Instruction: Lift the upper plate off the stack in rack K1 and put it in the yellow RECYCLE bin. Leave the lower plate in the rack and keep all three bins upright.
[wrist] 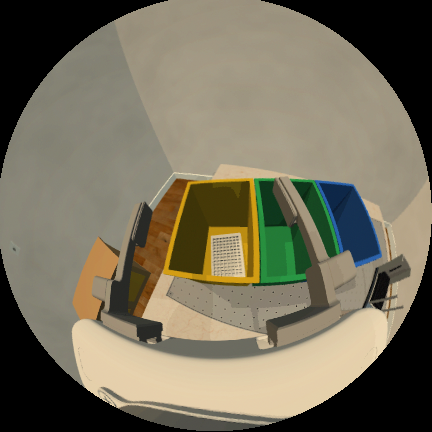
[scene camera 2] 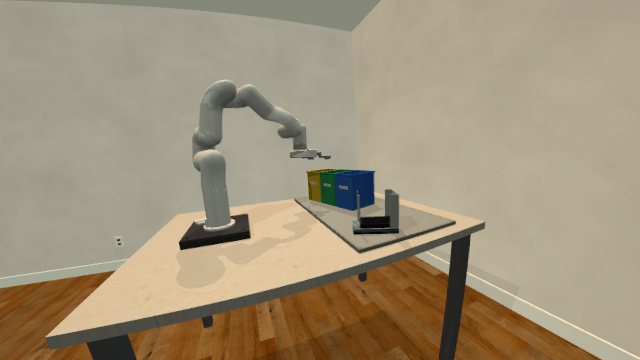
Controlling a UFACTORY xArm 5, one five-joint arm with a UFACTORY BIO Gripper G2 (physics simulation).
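Frame: origin at the arm's base, x ahead, y left, z up, level; millimetres.
Seen in the pictures: hand, tool point: (wrist: 207, 212) (scene camera 2: 318, 157); arm's base, link origin: (scene camera 2: 219, 225).
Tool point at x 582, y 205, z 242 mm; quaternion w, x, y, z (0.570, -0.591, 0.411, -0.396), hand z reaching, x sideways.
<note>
Pixels of each thing's top centre, then the offset from my tool point to it. Level surfaces: height alone.
- white gridded plate, top centre: (wrist: 226, 255) dx +31, dy +16, dz -245 mm
- yellow bin, top centre: (wrist: 213, 219) (scene camera 2: 323, 170) dx +40, dy +22, dz -81 mm
- green bin, top centre: (wrist: 298, 218) (scene camera 2: 337, 171) dx +63, dy -108, dz -81 mm
- blue bin, top centre: (wrist: 353, 216) (scene camera 2: 354, 172) dx +87, dy -237, dz -81 mm
- rack, top centre: (scene camera 2: 373, 192) dx -58, dy -547, dz -122 mm
- black plate, top centre: (scene camera 2: 376, 220) dx -50, dy -553, dz -227 mm
- grey perforated mat, surface height: dz -261 mm
- wooden table, surface height: dz -274 mm
A white gridded plate (wrist: 228, 255) lies on the floor of the yellow bin (wrist: 213, 280) (scene camera 2: 314, 186), seen in the wrist view. My gripper (scene camera 2: 325, 156) (wrist: 215, 215) is open and empty, above the level of the bin rims. The green bin (scene camera 2: 328, 188) (wrist: 277, 250) and the blue bin (scene camera 2: 357, 190) (wrist: 350, 225) stand upright in a row beside the yellow one. The rack (scene camera 2: 394, 212) (wrist: 398, 267) stands near the mat's front right, and a black plate (scene camera 2: 375, 222) (wrist: 381, 289) lies low in it.
The bins and rack stand on a grey perforated mat (scene camera 2: 420, 224) (wrist: 220, 300) on the wooden table (scene camera 2: 225, 270). The rack has tall uprights. An orange-brown box-like object (wrist: 92, 280) shows at the left of the wrist view, beyond the finger.
</note>
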